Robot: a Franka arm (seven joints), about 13 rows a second.
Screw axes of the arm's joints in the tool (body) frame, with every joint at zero. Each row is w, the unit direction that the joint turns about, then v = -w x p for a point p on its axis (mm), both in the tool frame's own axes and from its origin. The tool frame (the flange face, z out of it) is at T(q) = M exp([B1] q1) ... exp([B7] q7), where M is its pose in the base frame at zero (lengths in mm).
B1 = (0, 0, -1, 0.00, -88.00, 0.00)
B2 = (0, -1, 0, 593.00, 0.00, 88.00)
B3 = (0, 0, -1, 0.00, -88.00, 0.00)
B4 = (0, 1, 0, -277.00, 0.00, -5.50)
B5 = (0, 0, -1, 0.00, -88.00, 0.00)
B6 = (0, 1, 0, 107.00, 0.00, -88.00)
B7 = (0, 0, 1, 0.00, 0.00, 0.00)
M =
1 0 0 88.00
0 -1 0 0.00
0 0 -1 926.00
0 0 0 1
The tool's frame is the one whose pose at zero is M.
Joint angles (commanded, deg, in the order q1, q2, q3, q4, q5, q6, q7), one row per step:
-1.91, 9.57, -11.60, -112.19, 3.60, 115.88, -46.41
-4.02, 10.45, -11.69, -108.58, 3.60, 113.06, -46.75
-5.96, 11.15, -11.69, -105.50, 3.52, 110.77, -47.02
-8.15, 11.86, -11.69, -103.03, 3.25, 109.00, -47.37
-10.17, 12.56, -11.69, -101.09, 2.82, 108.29, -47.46
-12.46, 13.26, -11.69, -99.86, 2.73, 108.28, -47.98
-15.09, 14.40, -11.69, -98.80, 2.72, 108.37, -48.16
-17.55, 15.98, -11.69, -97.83, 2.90, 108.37, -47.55
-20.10, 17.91, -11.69, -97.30, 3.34, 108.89, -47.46
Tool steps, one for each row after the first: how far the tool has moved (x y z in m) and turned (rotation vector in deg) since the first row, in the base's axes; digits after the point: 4 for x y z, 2 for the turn. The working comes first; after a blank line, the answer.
Tool pose at each row, in the base's axes (x y z in m, rotation vector in deg; the steps are taken from these numbers as rounded here):
0.5658, -0.1288, 0.3853, -169.49, -47.37, 6.58
0.5707, -0.1517, 0.4011, -170.13, -44.87, 6.63
0.5733, -0.1722, 0.4154, -170.80, -42.69, 6.51
0.5726, -0.1954, 0.4254, -171.57, -40.31, 6.68
0.5714, -0.2174, 0.4328, -172.80, -37.92, 6.37
0.5673, -0.2417, 0.4354, -173.74, -35.45, 5.80
0.5610, -0.2692, 0.4320, -174.56, -31.82, 5.89
0.5545, -0.2948, 0.4229, -175.03, -27.05, 6.66
0.5463, -0.3210, 0.4069, -174.98, -22.71, 7.52

0.0049, -0.0229, 0.0158, -0.05, 0.08, -1.68
0.0075, -0.0434, 0.0301, -0.19, 0.01, -3.15
0.0068, -0.0666, 0.0401, -0.48, 0.10, -4.76
0.0056, -0.0886, 0.0475, -1.13, -0.24, -6.43
0.0015, -0.1129, 0.0501, -1.48, -0.67, -8.12
-0.0048, -0.1404, 0.0467, -1.71, -0.59, -10.51
-0.0113, -0.1660, 0.0376, -1.69, 0.07, -13.59
-0.0195, -0.1922, 0.0216, -1.36, 0.87, -16.36

